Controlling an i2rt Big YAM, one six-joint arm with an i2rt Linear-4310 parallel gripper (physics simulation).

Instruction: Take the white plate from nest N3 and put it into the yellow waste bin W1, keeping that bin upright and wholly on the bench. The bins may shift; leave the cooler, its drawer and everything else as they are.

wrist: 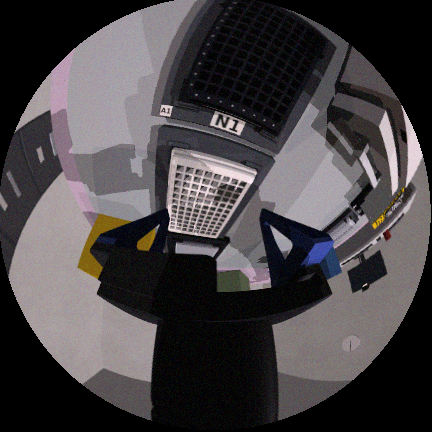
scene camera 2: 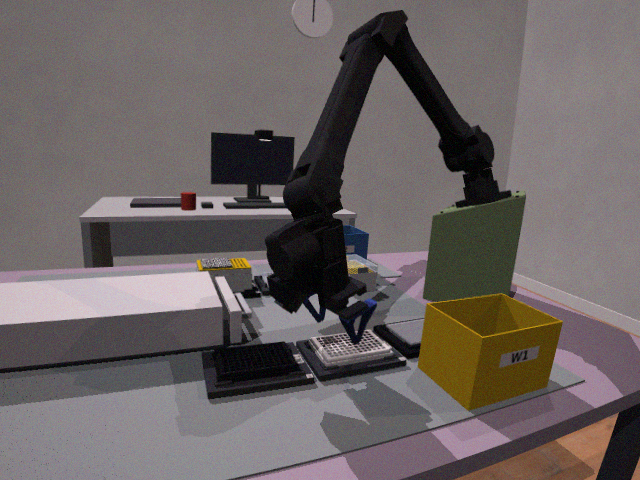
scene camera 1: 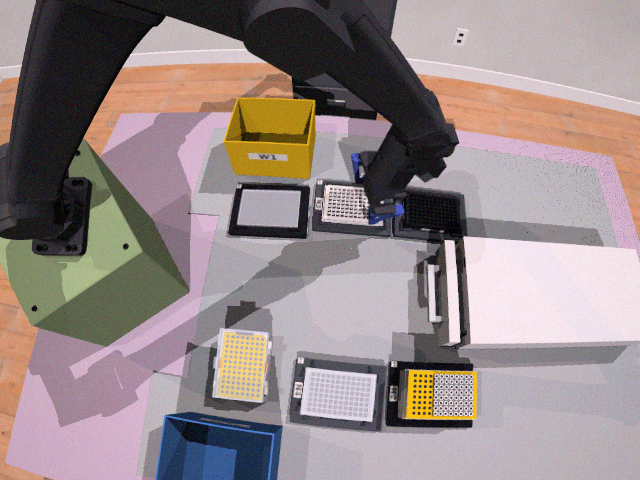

Path:
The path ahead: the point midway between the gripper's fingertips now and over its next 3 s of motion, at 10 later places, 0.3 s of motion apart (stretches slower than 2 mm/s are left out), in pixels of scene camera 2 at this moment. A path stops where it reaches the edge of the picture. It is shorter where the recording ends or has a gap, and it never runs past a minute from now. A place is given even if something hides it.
My gripper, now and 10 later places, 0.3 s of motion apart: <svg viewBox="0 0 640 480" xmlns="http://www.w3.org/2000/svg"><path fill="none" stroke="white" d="M338 331L337 333L340 341L341 341L341 341L341 341L341 340L342 340L341 341L341 338L342 338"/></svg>

